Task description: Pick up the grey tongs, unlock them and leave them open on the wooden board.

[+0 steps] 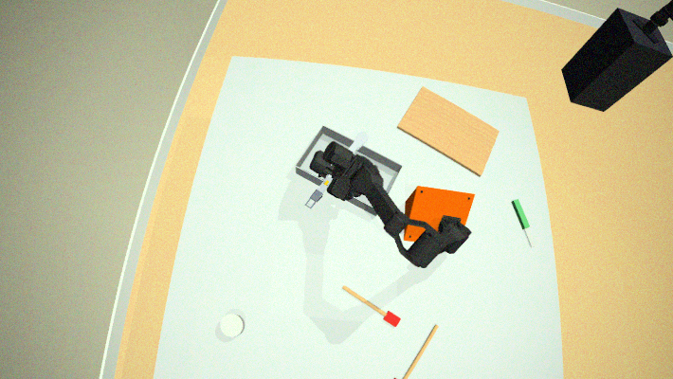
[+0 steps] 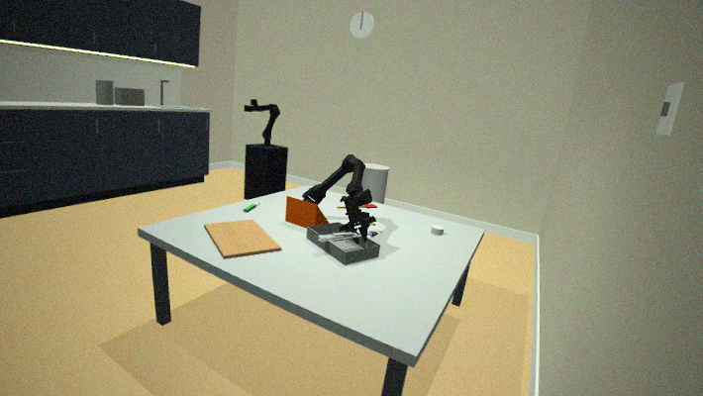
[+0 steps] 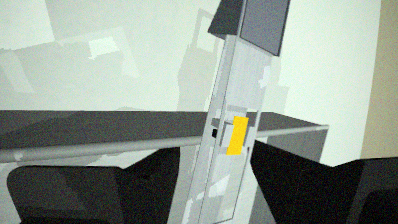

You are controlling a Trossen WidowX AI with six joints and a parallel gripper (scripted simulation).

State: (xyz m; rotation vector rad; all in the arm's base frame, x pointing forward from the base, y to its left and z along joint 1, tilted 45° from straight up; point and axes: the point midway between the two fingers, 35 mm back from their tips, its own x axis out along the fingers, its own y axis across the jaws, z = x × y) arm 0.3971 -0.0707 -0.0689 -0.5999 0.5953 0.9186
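Right now the wooden board is 45 cm behind my gripper tip, 30 cm to the right of it and 2 cm below it. The rest, counted from my gripper tip: grey roasting tin (7 cm behind, 5 cm to the right); white disc (49 cm to the left, 20 cm ahead, 1 cm below); yellow lock piece (3 cm to the left, 3 cm above, 1 cm behind).
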